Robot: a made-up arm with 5 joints. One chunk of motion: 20 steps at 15 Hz.
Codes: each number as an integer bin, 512 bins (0 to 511) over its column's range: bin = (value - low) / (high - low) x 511, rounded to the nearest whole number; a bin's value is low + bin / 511 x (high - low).
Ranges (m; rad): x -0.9..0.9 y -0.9..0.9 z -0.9..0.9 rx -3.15..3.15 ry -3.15..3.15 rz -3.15..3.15
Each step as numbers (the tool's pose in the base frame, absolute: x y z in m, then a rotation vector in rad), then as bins.
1 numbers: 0.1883 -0.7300 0.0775 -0.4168 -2.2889 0.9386
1 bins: 309 48 278 222 70 332
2 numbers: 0.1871 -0.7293 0.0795 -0.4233 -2.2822 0.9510
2 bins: 309 48 278 221 70 333
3 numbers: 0.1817 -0.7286 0.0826 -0.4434 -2.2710 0.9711
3 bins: 307 49 279 220 71 334
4 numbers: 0.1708 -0.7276 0.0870 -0.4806 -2.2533 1.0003
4 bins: 304 49 280 217 73 337
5 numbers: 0.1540 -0.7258 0.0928 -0.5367 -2.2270 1.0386
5 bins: 299 49 282 212 75 340
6 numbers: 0.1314 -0.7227 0.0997 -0.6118 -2.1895 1.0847
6 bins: 293 50 284 206 78 343
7 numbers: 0.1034 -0.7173 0.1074 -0.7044 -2.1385 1.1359
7 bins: 285 52 286 198 82 348
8 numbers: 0.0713 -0.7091 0.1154 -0.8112 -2.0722 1.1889
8 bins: 276 54 288 190 87 352
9 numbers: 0.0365 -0.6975 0.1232 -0.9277 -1.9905 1.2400
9 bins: 266 57 290 180 94 356
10 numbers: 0.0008 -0.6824 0.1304 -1.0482 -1.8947 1.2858
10 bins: 256 62 293 170 102 360
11 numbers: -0.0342 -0.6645 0.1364 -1.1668 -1.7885 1.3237
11 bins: 246 67 294 161 110 363
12 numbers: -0.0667 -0.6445 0.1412 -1.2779 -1.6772 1.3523
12 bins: 237 73 296 152 119 365
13 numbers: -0.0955 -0.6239 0.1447 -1.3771 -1.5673 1.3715
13 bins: 228 78 297 144 128 367
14 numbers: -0.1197 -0.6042 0.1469 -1.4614 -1.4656 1.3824
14 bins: 222 84 297 137 137 368
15 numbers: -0.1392 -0.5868 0.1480 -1.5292 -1.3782 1.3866
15 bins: 216 89 298 131 144 368
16 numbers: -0.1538 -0.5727 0.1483 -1.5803 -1.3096 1.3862
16 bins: 212 93 298 127 149 368
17 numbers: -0.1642 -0.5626 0.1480 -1.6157 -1.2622 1.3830
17 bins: 209 96 298 124 153 368
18 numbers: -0.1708 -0.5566 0.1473 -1.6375 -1.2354 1.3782
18 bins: 207 97 297 123 155 367
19 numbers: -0.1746 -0.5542 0.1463 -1.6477 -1.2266 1.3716
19 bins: 206 98 297 122 156 367
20 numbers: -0.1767 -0.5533 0.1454 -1.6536 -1.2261 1.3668
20 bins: 205 98 297 121 156 366
